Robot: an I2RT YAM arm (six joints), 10 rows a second.
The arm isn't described. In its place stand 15 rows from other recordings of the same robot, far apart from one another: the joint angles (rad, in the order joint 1, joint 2, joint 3, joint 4, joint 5, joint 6), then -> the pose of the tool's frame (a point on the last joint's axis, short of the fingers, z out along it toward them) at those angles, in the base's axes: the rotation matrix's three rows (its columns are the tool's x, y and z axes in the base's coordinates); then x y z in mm.
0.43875, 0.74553, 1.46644, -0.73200, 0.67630, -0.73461 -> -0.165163 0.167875 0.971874; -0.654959 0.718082 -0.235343; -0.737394 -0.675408 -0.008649; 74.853 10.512 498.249
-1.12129, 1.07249, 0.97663, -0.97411, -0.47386, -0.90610 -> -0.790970 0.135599 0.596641; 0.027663 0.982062 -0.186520; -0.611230 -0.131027 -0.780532; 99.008 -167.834 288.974
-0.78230, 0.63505, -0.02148, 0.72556, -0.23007, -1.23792 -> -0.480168 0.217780 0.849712; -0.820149 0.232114 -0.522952; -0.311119 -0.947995 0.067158; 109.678 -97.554 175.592
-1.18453, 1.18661, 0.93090, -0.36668, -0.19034, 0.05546 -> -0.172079 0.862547 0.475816; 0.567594 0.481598 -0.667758; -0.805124 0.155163 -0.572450; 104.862 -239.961 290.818
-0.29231, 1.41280, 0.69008, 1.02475, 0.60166, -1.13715 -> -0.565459 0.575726 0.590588; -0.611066 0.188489 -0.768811; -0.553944 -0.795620 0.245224; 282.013 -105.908 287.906
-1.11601, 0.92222, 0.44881, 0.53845, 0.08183, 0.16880 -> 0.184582 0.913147 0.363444; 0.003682 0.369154 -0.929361; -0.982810 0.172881 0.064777; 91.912 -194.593 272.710
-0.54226, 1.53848, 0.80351, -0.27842, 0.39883, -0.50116 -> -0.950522 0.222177 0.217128; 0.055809 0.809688 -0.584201; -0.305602 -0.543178 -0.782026; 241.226 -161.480 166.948
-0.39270, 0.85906, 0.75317, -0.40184, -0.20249, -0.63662 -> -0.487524 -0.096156 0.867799; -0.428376 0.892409 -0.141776; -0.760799 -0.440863 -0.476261; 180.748 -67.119 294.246
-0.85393, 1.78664, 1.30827, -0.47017, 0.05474, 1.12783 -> 0.470188 0.813970 0.341141; 0.833562 -0.282556 -0.474697; -0.289997 0.507558 -0.811348; 251.822 -291.903 222.846
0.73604, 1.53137, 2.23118, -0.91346, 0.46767, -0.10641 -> -0.127283 -0.287904 0.949163; -0.243218 0.936790 0.251535; -0.961584 -0.198838 -0.189261; 204.756 163.825 558.563
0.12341, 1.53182, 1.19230, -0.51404, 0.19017, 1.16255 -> -0.294689 0.687393 0.663814; 0.871626 0.478095 -0.108135; -0.391698 0.546732 -0.740039; 330.628 34.231 270.169
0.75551, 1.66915, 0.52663, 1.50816, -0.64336, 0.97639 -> -0.646598 -0.751221 0.132581; 0.301555 -0.092072 0.948993; -0.700696 0.653598 0.286068; 202.249 219.846 214.914
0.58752, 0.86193, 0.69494, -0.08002, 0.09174, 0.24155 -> -0.311948 -0.415474 0.854441; 0.078444 0.884985 0.458964; -0.946856 0.210198 -0.243478; 173.127 111.379 305.586
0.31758, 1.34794, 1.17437, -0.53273, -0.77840, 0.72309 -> -0.945195 -0.139194 0.295351; 0.185269 0.516209 0.836184; -0.268855 0.845076 -0.462129; 266.660 113.965 323.280
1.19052, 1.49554, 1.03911, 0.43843, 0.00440, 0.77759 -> -0.655055 -0.655842 0.375199; 0.251358 0.279137 0.926770; -0.712546 0.701394 -0.017999; 132.320 330.599 320.657
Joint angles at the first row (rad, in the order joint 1, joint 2, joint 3, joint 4, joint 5, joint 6):
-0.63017, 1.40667, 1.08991, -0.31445, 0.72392, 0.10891
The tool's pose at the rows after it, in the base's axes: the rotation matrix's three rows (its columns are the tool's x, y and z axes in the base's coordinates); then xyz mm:
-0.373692 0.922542 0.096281; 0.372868 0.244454 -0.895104; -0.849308 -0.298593 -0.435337; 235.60 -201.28 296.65
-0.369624 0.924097 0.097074; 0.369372 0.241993 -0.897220; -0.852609 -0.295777 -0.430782; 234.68 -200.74 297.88
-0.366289 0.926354 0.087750; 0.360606 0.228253 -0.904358; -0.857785 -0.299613 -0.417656; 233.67 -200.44 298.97
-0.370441 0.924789 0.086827; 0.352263 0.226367 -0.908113; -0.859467 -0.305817 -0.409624; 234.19 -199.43 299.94
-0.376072 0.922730 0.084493; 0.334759 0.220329 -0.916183; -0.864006 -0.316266 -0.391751; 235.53 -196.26 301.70
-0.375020 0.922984 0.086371; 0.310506 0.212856 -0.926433; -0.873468 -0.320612 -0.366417; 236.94 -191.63 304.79
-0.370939 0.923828 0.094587; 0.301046 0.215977 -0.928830; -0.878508 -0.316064 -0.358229; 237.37 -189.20 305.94
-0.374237 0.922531 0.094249; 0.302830 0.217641 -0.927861; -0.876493 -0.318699 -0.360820; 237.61 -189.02 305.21
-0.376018 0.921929 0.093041; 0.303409 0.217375 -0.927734; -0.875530 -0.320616 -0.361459; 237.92 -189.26 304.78
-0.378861 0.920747 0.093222; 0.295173 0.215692 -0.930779; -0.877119 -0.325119 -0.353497; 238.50 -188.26 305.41
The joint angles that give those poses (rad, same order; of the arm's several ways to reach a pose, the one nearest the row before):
-0.63038, 1.40245, 1.08919, -0.31017, 0.72926, 0.10875
-0.63059, 1.39677, 1.08720, -0.30730, 0.73075, 0.10817
-0.63043, 1.39143, 1.08246, -0.29602, 0.74612, 0.10281
-0.62604, 1.38921, 1.08147, -0.28938, 0.75462, 0.09403
-0.61326, 1.38331, 1.07727, -0.27515, 0.77625, 0.08041
-0.59607, 1.37225, 1.07054, -0.25284, 0.80119, 0.06677
-0.58839, 1.36536, 1.06549, -0.24265, 0.80399, 0.06424
-0.58747, 1.36660, 1.06501, -0.24524, 0.80390, 0.06437
-0.58749, 1.36860, 1.06536, -0.24517, 0.80469, 0.06368
-0.58309, 1.36680, 1.06309, -0.23585, 0.81198, 0.05496

